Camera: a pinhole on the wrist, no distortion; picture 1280 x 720 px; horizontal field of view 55.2 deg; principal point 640.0 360.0 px. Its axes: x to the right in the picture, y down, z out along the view. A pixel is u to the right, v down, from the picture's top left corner.
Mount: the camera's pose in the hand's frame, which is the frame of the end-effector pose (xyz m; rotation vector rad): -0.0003 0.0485 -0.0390 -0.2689 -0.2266 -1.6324
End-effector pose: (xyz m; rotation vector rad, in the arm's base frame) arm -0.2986 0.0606 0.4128 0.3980 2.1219 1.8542
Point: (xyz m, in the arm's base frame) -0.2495 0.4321 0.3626
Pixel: 1177 693
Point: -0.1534 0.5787 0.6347
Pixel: 501 433
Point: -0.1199 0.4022 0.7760
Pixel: 55 157
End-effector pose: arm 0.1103 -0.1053 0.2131 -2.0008 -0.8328 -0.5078
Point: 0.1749 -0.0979 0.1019
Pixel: 411 67
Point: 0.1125 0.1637 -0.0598
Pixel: 1033 114
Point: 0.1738 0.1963 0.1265
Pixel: outside the picture
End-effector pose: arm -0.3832 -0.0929 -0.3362 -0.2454 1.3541 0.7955
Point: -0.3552 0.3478 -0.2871
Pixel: 159 635
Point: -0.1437 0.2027 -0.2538
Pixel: 917 433
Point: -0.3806 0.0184 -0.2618
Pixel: 566 48
